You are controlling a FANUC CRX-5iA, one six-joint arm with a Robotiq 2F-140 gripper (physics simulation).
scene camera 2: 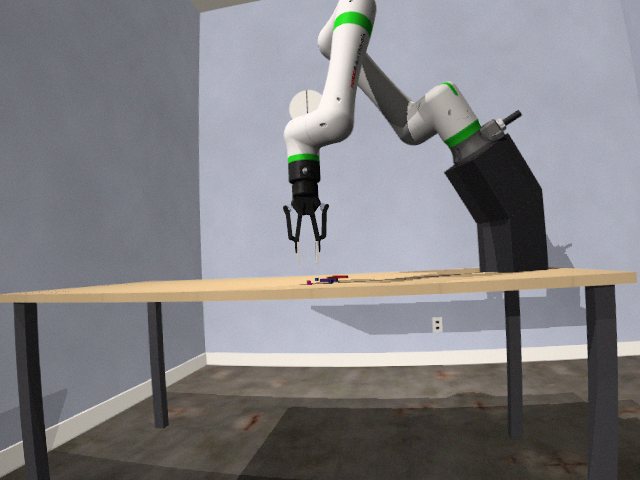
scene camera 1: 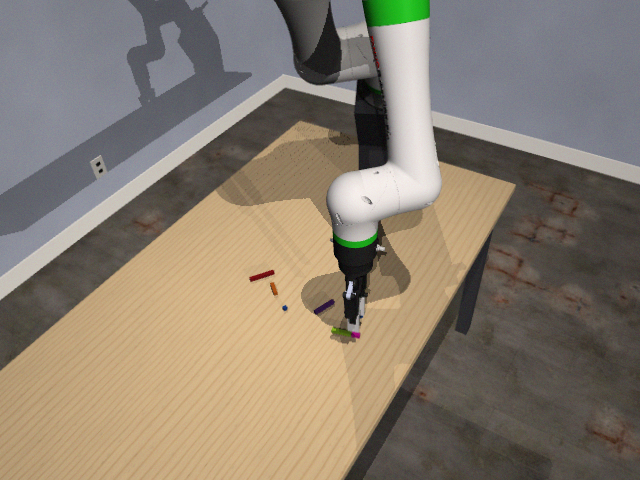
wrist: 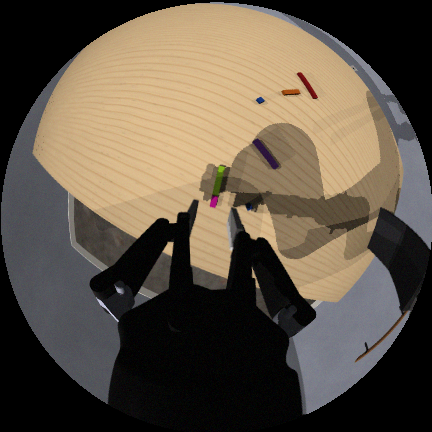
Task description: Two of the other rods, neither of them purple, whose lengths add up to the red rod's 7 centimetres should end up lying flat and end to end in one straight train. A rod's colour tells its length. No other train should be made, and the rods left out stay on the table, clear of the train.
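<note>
My gripper is partly open and empty, above the table near the magenta rod. A lime rod and a short magenta rod lie flat, end to end and roughly in line; no gap shows between them. The red rod lies apart, with an orange rod beside it. A purple rod lies nearer the lime one.
A small blue piece lies beyond the purple rod. Another dark blue piece lies in shadow to the right of the magenta rod in the wrist view. The table's edge runs near the train.
</note>
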